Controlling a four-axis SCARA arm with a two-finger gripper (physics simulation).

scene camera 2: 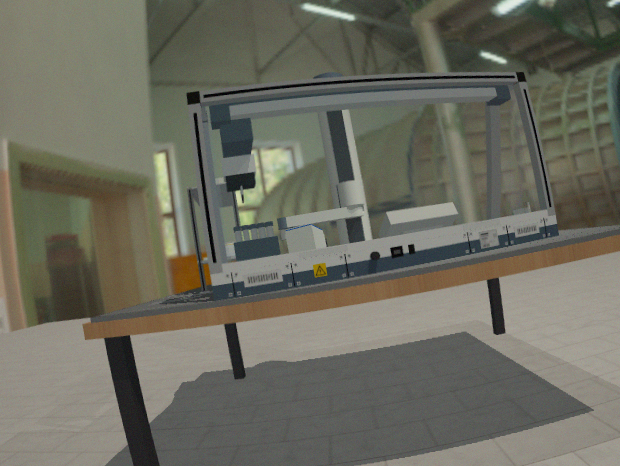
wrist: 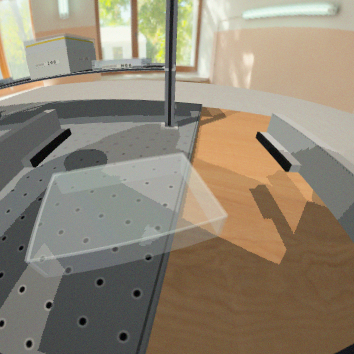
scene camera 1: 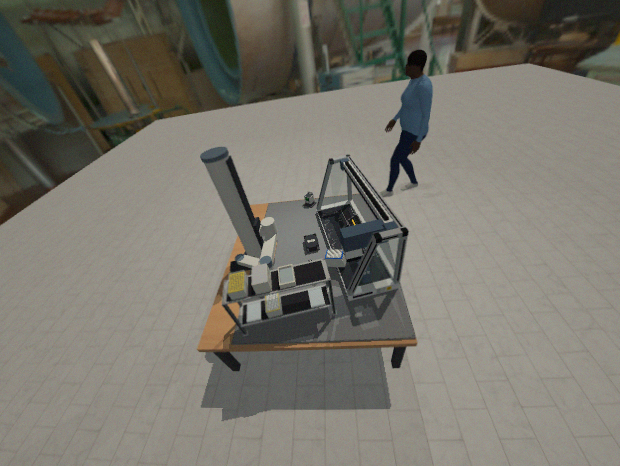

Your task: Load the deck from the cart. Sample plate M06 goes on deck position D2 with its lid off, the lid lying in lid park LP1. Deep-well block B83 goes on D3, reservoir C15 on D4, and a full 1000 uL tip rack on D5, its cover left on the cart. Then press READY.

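Observation:
In the wrist view my gripper (wrist: 162, 118) is open and empty, its two fingers wide apart above the table. A clear, shallow lid (wrist: 117, 207) lies below and between them, across the seam of the perforated mat and the wood; whose lid it is cannot be told. Plate M06 (wrist: 122, 64) (scene camera 1: 253, 310) is on the cart's lower shelf. The cart's upper shelf carries a yellow-topped rack (scene camera 1: 237, 283), a tall pale block (scene camera 1: 260, 278) and a pale framed labware piece (scene camera 1: 286, 275); their labels are unreadable. The gripper is hidden behind the cart in scene camera 1.
A box labelled 200 (wrist: 60, 56) (scene camera 1: 272, 303) stands beside M06. A cart post (wrist: 170, 85) rises ahead. A blue-edged white box (scene camera 1: 334, 257) (scene camera 2: 305, 238) stands at the framed deck machine (scene camera 1: 370, 192). A dark block (scene camera 1: 310, 243) and small device (scene camera 1: 308, 198) are on the table. A person (scene camera 1: 416, 107) is beyond.

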